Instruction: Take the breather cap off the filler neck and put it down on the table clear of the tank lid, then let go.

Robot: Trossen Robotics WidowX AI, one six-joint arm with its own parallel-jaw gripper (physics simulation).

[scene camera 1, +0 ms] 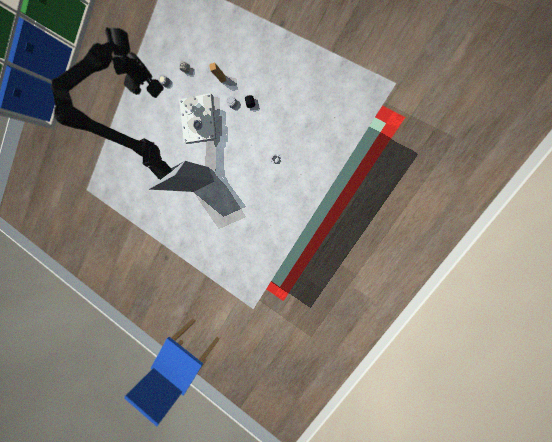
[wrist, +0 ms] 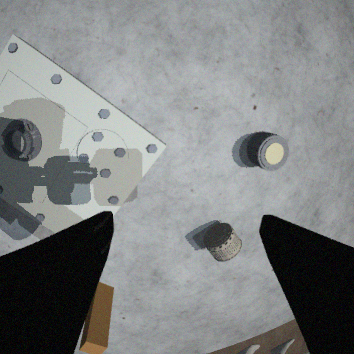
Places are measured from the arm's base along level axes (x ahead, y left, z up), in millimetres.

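Pixels of known places: gripper, between the fingertips: [wrist: 188,222]; arm's base, origin of its link: [scene camera 1: 164,174].
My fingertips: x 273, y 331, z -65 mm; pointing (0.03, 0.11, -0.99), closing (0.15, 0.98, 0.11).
Observation:
Ahead of a thing's pixels: the offset from my fingertips to its top centre. "pt": to the spot under its first point. Level surfaces: height alone.
The white tank lid [scene camera 1: 189,136] [wrist: 75,107] lies on the pale table @(dz -179 mm) [scene camera 1: 310,115] [wrist: 200,50], with bolts along its edges. A dark round neck @(pt dz -148, dx -36, dy -182 mm) [scene camera 1: 197,125] [wrist: 21,140] stands on it, partly in shadow; whether it is capped is hard to tell. A round grey part with a cream top @(pt dz -149, dx +20, dy +118 mm) [scene camera 1: 165,81] [wrist: 274,153], possibly the breather cap, stands on the table clear of the lid. My gripper [scene camera 1: 144,86] [wrist: 188,222] is open and empty, above the table and beside this part, which lies ahead of the right fingertip in the wrist view.
A ribbed grey-beige cylinder @(dz -132, dx +140, dy +70 mm) [scene camera 1: 184,66] [wrist: 223,242] and an orange-brown block @(dz -70, dx +224, dy -130 mm) [scene camera 1: 217,71] [wrist: 100,317] stand near the lid. A whitish cylinder @(dz -147, dx +165, dy -251 mm) [scene camera 1: 232,102] and a black one @(dz -134, dx +224, dy -331 mm) [scene camera 1: 250,101] stand on its other side. A small grey ring-like part @(dz -163, dx +97, dy -611 mm) [scene camera 1: 276,159] lies farther off.

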